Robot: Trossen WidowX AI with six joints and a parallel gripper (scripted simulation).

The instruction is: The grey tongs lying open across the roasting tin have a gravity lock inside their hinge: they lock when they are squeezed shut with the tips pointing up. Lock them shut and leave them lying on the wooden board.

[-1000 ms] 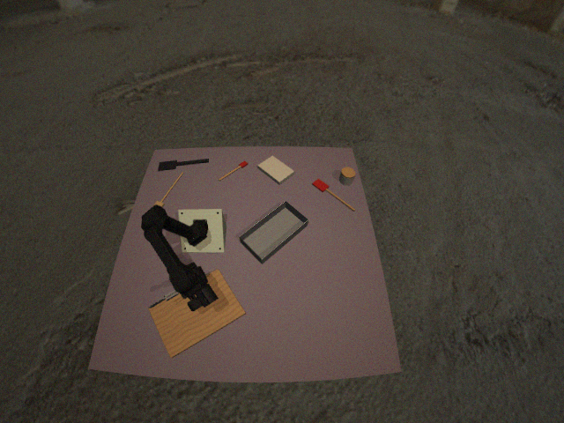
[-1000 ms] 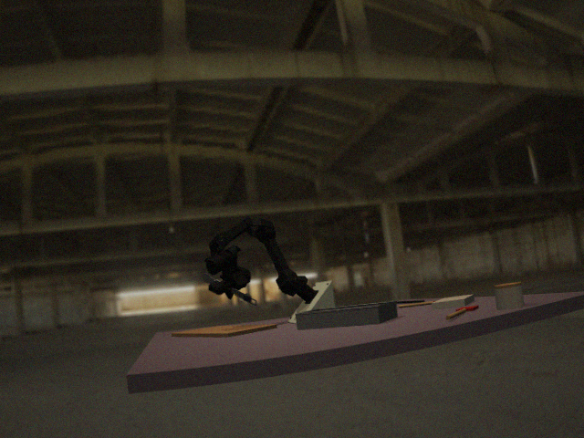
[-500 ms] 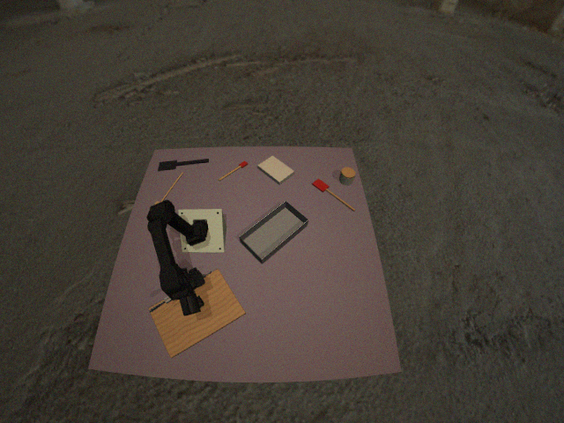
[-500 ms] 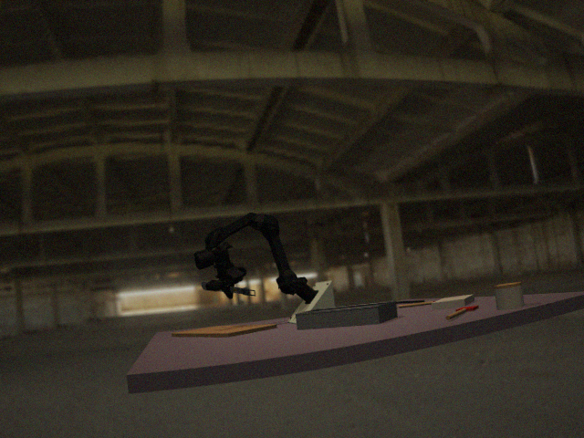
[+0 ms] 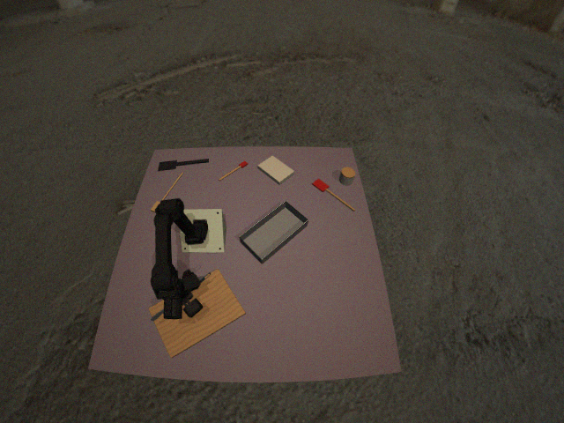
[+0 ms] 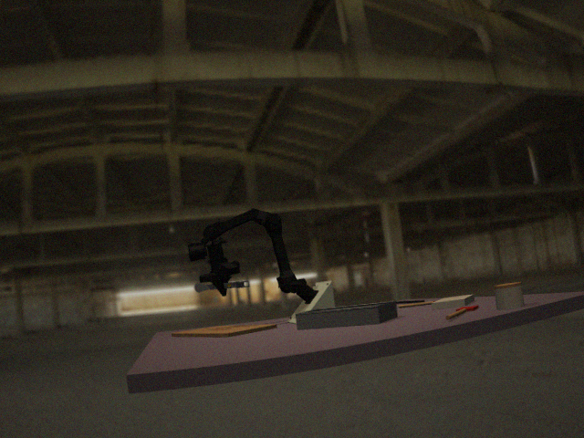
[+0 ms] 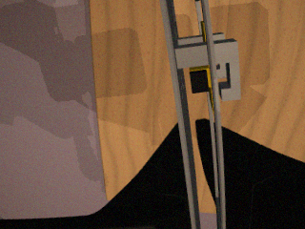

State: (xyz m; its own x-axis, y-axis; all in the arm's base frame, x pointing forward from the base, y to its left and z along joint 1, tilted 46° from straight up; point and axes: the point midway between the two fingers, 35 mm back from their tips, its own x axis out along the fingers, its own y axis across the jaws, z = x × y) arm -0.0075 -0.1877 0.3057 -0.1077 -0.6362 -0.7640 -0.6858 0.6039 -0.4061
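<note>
The yellow piece lies 3 cm ahead of my gripper tip, 2 cm to the left of it and 4 cm above it. Also, from my gripper tip: grey roasting tin: 35 cm ahead, 36 cm to the left, 11 cm below; white block: 37 cm ahead, 77 cm to the left, 13 cm below; wooden board: 1 cm ahead, 3 cm to the right, 13 cm below.
</note>
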